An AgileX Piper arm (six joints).
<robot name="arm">
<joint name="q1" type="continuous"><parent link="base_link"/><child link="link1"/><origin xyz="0 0 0.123" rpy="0 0 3.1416"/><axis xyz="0 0 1"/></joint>
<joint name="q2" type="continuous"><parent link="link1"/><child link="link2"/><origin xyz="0 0 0" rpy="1.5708 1.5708 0"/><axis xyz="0 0 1"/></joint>
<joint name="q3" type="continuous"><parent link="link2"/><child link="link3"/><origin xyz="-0.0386 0.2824 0" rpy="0 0 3.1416"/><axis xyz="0 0 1"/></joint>
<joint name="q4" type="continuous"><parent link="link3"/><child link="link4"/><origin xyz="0.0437 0.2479 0" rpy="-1.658 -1.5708 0"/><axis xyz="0 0 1"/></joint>
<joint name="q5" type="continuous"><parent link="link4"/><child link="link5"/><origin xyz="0 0 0" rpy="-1.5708 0 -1.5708"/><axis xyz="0 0 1"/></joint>
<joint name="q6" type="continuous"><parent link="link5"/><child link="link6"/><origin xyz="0 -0.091 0" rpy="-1.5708 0 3.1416"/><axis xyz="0 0 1"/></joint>
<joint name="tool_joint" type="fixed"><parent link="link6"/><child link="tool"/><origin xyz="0 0 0" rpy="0 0 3.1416"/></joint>
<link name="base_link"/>
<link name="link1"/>
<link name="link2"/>
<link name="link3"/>
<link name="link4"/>
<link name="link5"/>
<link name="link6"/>
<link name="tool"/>
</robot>
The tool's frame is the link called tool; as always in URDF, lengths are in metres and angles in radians. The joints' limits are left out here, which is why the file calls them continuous.
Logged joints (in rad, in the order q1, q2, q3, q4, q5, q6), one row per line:
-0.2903 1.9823 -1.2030 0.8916 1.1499 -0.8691
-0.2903 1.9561 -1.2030 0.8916 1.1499 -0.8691
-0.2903 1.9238 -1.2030 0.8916 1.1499 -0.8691
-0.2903 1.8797 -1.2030 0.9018 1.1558 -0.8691
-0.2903 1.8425 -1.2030 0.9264 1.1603 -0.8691
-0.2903 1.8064 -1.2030 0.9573 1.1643 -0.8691
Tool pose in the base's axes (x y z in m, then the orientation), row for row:
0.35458 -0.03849 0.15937 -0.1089 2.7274 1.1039
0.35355 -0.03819 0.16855 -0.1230 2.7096 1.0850
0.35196 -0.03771 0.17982 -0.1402 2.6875 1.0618
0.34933 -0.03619 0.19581 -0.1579 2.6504 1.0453
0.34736 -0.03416 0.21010 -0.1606 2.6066 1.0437
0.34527 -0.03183 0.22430 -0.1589 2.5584 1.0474
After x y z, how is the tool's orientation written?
As a rotation vector, in radians.
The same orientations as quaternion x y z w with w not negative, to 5 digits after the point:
-0.03681 0.92182 0.37310 0.09846
-0.04185 0.92190 0.36915 0.10990
-0.04809 0.92179 0.36419 0.12395
-0.05476 0.91922 0.36253 0.14357
-0.05633 0.91430 0.36609 0.16387
-0.05639 0.90794 0.37171 0.18519

